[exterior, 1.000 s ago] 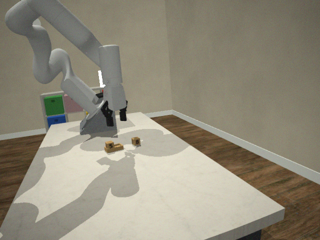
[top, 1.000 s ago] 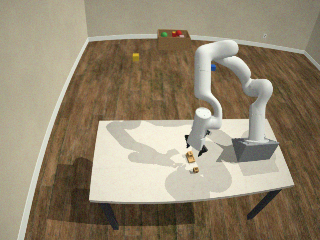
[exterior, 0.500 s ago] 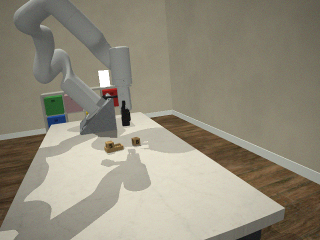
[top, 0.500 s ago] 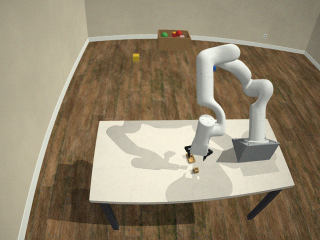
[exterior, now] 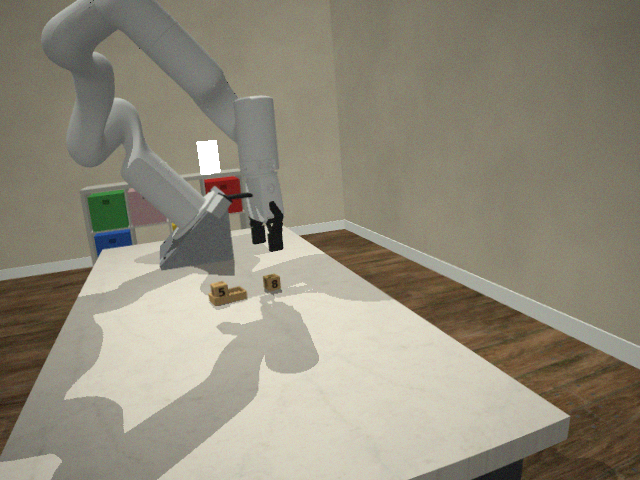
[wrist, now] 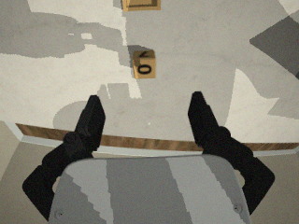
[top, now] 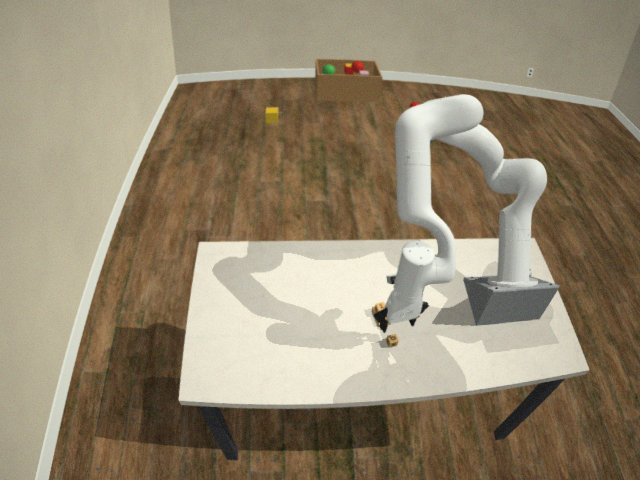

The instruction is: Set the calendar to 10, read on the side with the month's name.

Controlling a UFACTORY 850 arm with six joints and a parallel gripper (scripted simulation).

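My gripper is now 90 mm above the cube. From my hand the other things lie so: wooden tray 20 mm ahead, 110 mm to the right, 100 mm below.
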